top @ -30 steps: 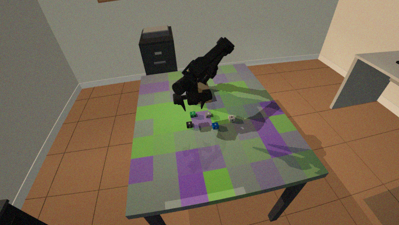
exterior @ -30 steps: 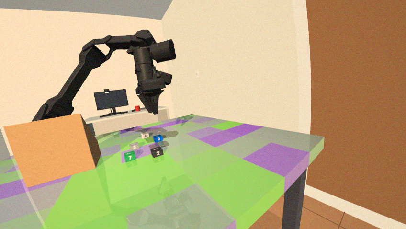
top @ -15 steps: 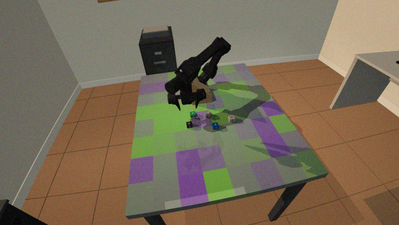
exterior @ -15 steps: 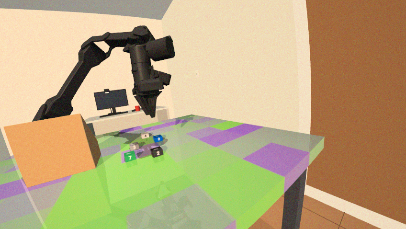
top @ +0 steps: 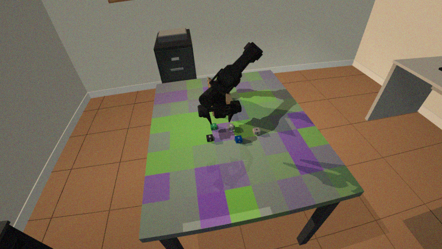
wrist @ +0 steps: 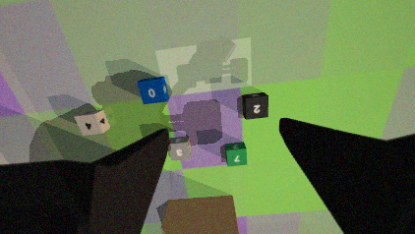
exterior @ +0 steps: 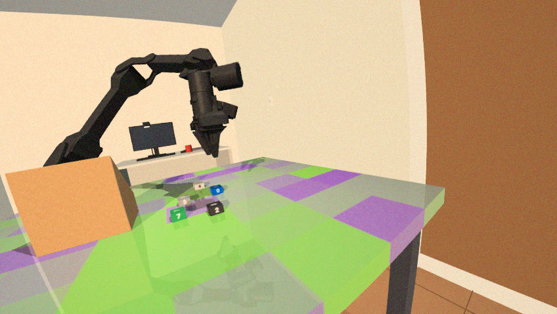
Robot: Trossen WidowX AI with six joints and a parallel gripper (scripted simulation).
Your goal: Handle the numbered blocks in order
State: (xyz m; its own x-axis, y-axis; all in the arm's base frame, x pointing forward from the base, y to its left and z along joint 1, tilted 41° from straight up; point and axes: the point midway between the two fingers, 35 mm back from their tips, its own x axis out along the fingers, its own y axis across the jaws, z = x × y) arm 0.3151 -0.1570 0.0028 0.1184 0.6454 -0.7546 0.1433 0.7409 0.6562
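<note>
My gripper tip is 20 mm short of the blue block, 80 mm to the right of it and 120 mm above it. Also, from my gripper tip: grey block (80 mm behind, 80 mm to the left, 120 mm below); black block (30 mm behind, 50 mm to the right, 120 mm below); green block (110 mm behind, 10 mm to the right, 120 mm below).
</note>
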